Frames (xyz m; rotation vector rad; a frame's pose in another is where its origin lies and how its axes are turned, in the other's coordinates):
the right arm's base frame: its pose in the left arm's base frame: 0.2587 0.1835 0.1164 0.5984 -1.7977 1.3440
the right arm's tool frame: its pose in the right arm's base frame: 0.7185 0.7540 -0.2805 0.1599 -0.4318 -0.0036
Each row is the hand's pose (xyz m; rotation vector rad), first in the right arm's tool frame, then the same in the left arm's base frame.
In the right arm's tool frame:
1: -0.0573 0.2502 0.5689 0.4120 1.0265 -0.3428
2: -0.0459 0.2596 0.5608 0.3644 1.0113 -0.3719
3: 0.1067 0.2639 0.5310 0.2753 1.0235 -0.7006
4: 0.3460 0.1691 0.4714 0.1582 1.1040 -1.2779
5: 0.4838 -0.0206 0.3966 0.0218 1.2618 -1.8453
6: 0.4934 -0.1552 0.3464 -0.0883 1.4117 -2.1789
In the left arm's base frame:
1: -0.7532 0.2878 -0.0868 0.5287 -0.8194 1.7210
2: -0.7682 0.2932 -0.0814 0.5516 -0.8427 1.6679
3: -0.8686 0.2720 0.0355 0.7315 -0.6737 1.4163
4: -0.9478 0.2333 0.2846 0.9199 -0.2816 0.9913
5: -0.8910 0.2253 0.5239 0.9401 0.1543 0.5562
6: -0.7957 0.2457 0.6299 0.8635 0.4256 0.2863

